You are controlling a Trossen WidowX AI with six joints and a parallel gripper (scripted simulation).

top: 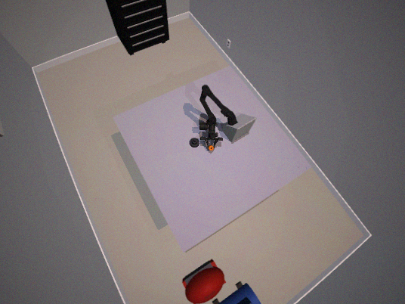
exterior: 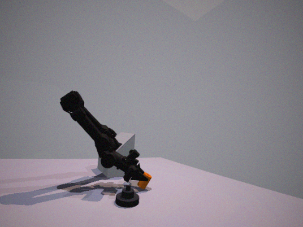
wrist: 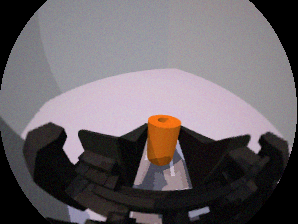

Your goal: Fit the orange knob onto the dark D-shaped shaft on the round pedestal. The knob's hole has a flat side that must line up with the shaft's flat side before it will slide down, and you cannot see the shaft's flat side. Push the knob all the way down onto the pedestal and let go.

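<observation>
Now: gripper tip 80 mm short of the dark round pedestal, 140 mm to the left of it and 10 mm above it. Round my gripper tip: orange knob (10 mm behind, 10 mm to the right, 10 mm below).
</observation>
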